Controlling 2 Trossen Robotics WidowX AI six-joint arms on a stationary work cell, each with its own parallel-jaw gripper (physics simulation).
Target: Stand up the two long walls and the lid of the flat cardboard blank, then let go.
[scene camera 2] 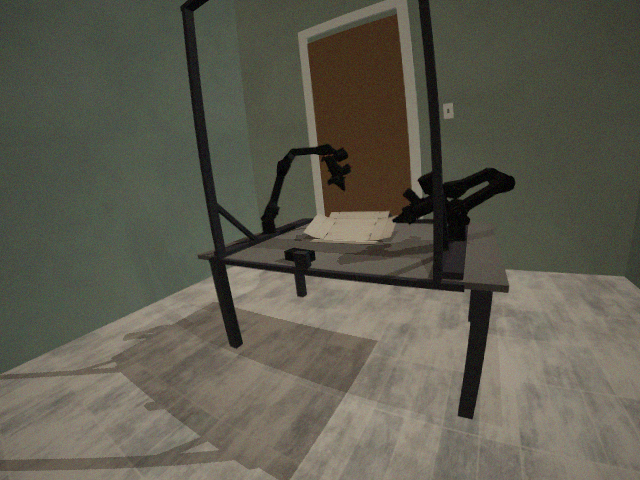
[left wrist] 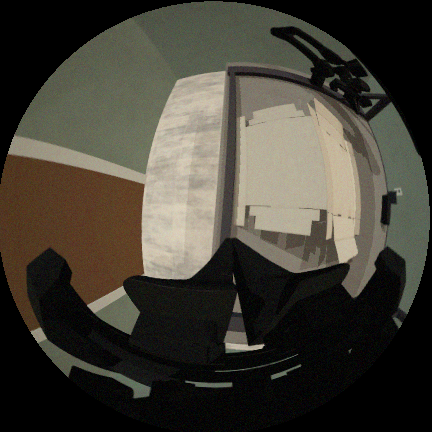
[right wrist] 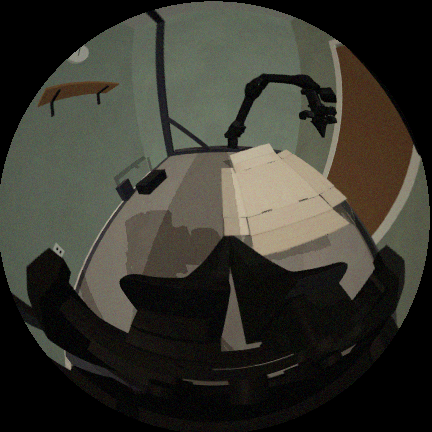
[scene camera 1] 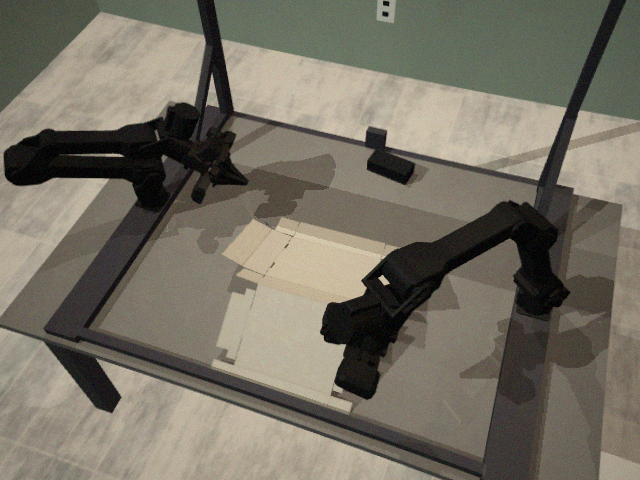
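Seen in the pictures: left gripper, fingertip midpoint: [scene camera 2: 344, 190] [left wrist: 229, 242] [right wrist: 322, 136]; right gripper, fingertip midpoint: [scene camera 2: 392, 221] [right wrist: 227, 240] [scene camera 1: 247, 183]; left arm's base, link origin: [scene camera 2: 269, 232] [right wrist: 232, 146] [scene camera 1: 534, 304]; right arm's base, link origin: [scene camera 2: 456, 238] [left wrist: 314, 83] [scene camera 1: 153, 199].
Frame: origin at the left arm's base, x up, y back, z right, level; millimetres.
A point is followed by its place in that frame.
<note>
The cardboard blank's base [scene camera 1: 320, 266] @(x 15, y -455, z -64 mm) [scene camera 2: 354, 229] @(x 13, y -464, z -60 mm) [right wrist: 275, 192] @(x 12, y -505, z -59 mm) lies on the table. The far long wall [scene camera 1: 338, 235] @(x -18, y -454, z 55 mm) [right wrist: 229, 195] @(x -17, y -479, z 47 mm) leans low at its far side. The near long wall [scene camera 1: 305, 290] @(x 59, y -452, z -160 mm) is also low, slightly tilted. The lid [scene camera 1: 294, 330] @(x 40, y -445, z -245 mm) [left wrist: 285, 170] @(x 35, y -410, z -254 mm) lies flat towards the near table edge. My left gripper [scene camera 2: 342, 188] @(x 170, y -295, z -347 mm) [left wrist: 229, 242] @(x 170, y -295, z -347 mm) [right wrist: 322, 136] @(x 170, y -295, z -347 mm) is shut and empty, raised above the lid side; its fingertips are hidden in scene camera 1. My right gripper [scene camera 1: 246, 181] @(x 78, y -680, z 62 mm) [scene camera 2: 397, 220] @(x 78, y -680, z 62 mm) [right wrist: 227, 240] @(x 78, y -680, z 62 mm) is shut and empty, beyond the blank's left end in scene camera 1, touching nothing.
The short end wall with flaps [scene camera 1: 258, 250] @(x 25, y -600, z -75 mm) angles out at the blank's left in scene camera 1. A black block [scene camera 1: 390, 166] @(x 16, y -393, z 280 mm) [scene camera 2: 299, 255] [right wrist: 151, 181] @(x 9, y -427, z 277 mm) sits by the far table edge. Dark frame posts [scene camera 1: 584, 87] @(x 299, y -27, z 340 mm) [scene camera 2: 199, 118] @(x 558, y -40, z 367 mm) rise at the table's sides.
</note>
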